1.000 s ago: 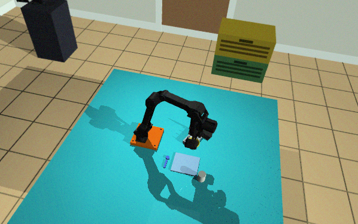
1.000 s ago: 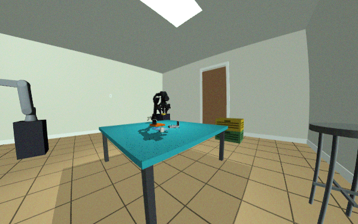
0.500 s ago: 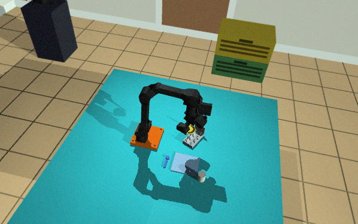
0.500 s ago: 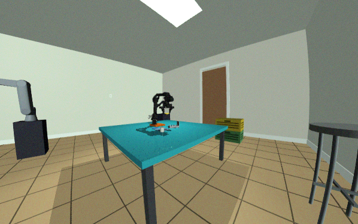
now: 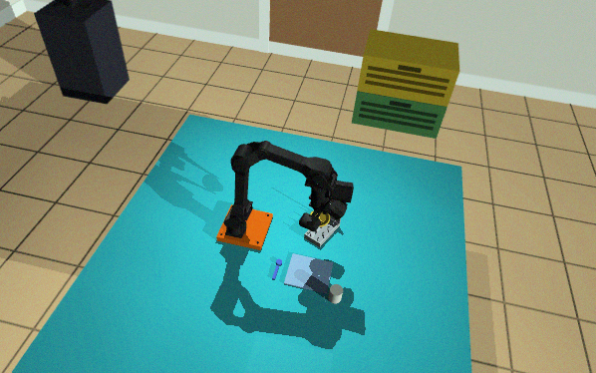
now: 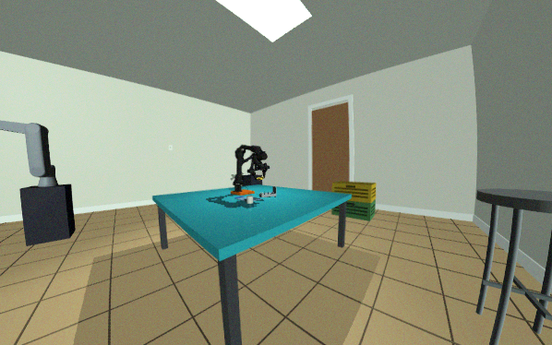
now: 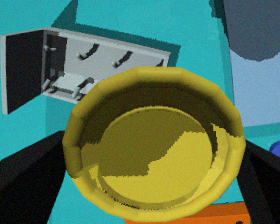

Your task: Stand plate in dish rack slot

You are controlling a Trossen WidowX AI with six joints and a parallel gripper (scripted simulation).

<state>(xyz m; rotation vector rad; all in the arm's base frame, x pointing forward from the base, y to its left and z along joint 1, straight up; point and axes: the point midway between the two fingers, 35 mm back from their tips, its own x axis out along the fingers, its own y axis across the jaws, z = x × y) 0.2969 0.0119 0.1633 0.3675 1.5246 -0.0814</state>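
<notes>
My gripper tip is 130 mm above the grey dish rack, 70 mm to the right of it and 10 mm short of it. The rest, counted from my gripper tip: yellow plate: 10 mm above; then blue spoon: 150 mm below, 130 mm to the right, 110 mm behind; then white cup: 200 mm to the right, 130 mm below, 100 mm ahead.
</notes>
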